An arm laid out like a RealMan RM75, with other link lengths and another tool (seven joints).
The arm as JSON. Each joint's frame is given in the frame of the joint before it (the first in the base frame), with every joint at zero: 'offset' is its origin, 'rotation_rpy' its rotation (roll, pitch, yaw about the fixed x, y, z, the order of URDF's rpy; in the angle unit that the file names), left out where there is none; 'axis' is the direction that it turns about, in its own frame. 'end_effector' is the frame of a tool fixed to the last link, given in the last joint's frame.
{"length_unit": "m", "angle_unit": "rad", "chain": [
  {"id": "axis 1", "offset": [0.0, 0.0, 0.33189], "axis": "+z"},
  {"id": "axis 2", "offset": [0.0, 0.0, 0.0], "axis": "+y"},
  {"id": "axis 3", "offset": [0.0, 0.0, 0.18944], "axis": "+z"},
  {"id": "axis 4", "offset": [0.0, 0.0, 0.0], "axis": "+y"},
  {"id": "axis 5", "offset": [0.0, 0.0, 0.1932], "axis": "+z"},
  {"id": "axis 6", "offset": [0.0, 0.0, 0.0], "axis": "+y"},
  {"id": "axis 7", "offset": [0.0, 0.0, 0.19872], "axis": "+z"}
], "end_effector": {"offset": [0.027, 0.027, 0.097], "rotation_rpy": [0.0, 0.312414, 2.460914]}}
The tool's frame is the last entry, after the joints.
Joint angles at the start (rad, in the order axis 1, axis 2, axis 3, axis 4, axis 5, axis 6, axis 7):
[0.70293, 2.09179, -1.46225, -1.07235, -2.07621, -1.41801, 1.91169]
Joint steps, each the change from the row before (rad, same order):
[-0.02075, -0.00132, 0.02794, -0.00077, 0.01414, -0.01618, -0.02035]
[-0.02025, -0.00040, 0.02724, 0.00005, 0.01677, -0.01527, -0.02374]
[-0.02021, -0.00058, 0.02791, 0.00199, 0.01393, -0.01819, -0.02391]
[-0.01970, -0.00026, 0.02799, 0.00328, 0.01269, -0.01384, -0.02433]
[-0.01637, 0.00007, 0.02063, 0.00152, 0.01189, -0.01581, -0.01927]
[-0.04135, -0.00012, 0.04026, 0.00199, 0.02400, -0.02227, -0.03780]
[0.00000, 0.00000, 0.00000, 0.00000, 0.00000, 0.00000, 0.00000]
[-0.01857, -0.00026, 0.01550, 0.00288, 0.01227, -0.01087, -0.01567]
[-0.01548, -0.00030, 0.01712, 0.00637, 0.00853, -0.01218, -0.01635]
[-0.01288, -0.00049, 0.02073, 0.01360, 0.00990, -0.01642, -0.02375]
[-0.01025, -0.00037, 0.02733, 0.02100, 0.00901, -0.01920, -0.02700]
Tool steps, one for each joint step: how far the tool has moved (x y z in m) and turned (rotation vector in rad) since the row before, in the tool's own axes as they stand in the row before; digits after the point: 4 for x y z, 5 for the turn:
[0.0013, -0.0006, -0.0038, -0.01868, 0.02066, 0.01004]
[0.0020, -0.0002, -0.0032, -0.01923, 0.02320, 0.00575]
[0.0014, -0.0013, -0.0037, -0.01680, 0.02132, 0.00721]
[0.0006, -0.0002, -0.0038, -0.02053, 0.01854, 0.00538]
[0.0017, -0.0015, -0.0027, -0.01240, 0.01810, 0.00423]
[0.0010, -0.0020, -0.0065, -0.03762, 0.03014, 0.01104]
[0.0000, 0.0000, 0.0000, 0.00000, 0.00000, 0.00000]
[0.0008, -0.0017, -0.0026, -0.01533, 0.01469, 0.00709]
[0.0003, -0.0021, -0.0028, -0.01279, 0.01278, 0.00741]
[0.0009, -0.0028, -0.0027, -0.01043, 0.01757, 0.00560]
[0.0011, -0.0027, -0.0029, -0.01283, 0.02056, 0.00753]

